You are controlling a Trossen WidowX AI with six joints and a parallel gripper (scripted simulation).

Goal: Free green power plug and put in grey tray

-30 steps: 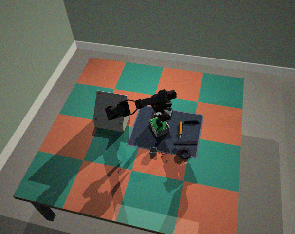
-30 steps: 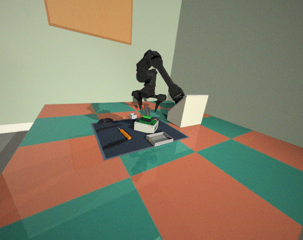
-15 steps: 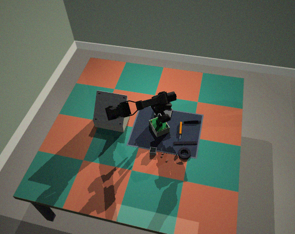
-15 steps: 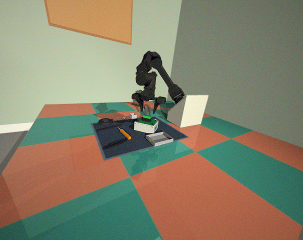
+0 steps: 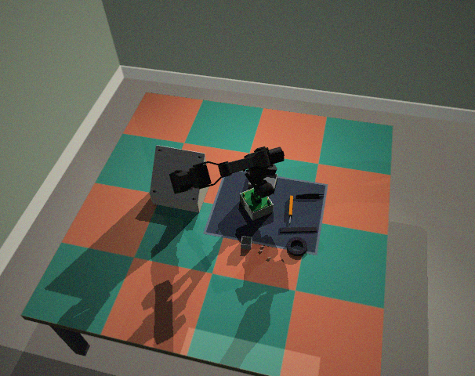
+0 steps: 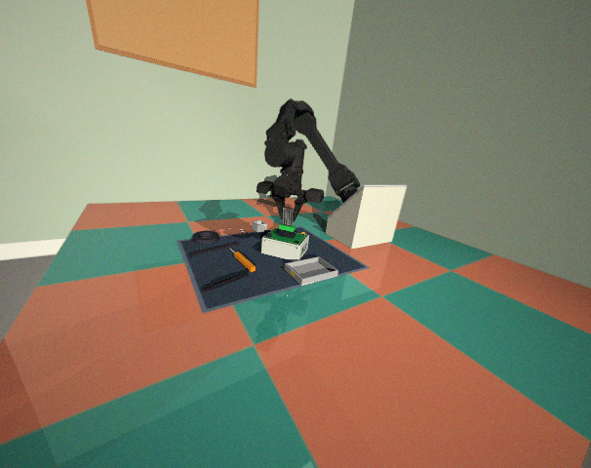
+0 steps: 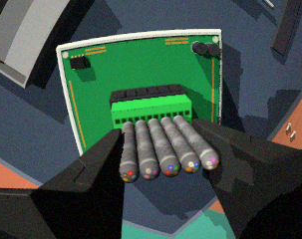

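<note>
The green power plug is 20 mm below my gripper tip. Also, from my gripper tip: black bar 200 mm ahead, 70 mm to the right, 100 mm below; then dark mat 50 mm ahead, 100 mm below.
</note>
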